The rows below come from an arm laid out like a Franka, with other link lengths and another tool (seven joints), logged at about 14 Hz.
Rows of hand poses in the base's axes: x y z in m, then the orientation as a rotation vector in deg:
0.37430 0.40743 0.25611 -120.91 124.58 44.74
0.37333 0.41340 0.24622 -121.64 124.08 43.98
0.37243 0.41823 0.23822 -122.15 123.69 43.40
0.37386 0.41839 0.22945 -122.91 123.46 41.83
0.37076 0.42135 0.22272 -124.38 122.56 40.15
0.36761 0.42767 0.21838 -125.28 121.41 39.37
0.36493 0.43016 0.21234 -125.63 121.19 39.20
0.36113 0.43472 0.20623 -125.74 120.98 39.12
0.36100 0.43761 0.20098 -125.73 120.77 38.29
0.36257 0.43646 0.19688 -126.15 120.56 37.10
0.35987 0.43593 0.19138 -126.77 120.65 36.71
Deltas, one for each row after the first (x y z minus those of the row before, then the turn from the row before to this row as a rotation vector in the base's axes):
-0.00097 0.00597 -0.00989 -0.23 -0.47 0.53
-0.00090 0.00483 -0.00800 -0.15 -0.38 0.38
0.00143 0.00016 -0.00877 -0.65 -0.81 0.43
-0.00310 0.00296 -0.00673 -0.62 -0.95 1.04
-0.00315 0.00632 -0.00434 0.05 -0.71 0.83
-0.00268 0.00249 -0.00604 -0.09 -0.09 0.26
-0.00380 0.00456 -0.00611 0.05 -0.11 0.12
-0.00013 0.00289 -0.00525 -0.10 -0.60 0.01
0.00157 -0.00115 -0.00410 -0.42 -0.66 0.25
-0.00270 -0.00053 -0.00550 -0.48 0.02 0.31

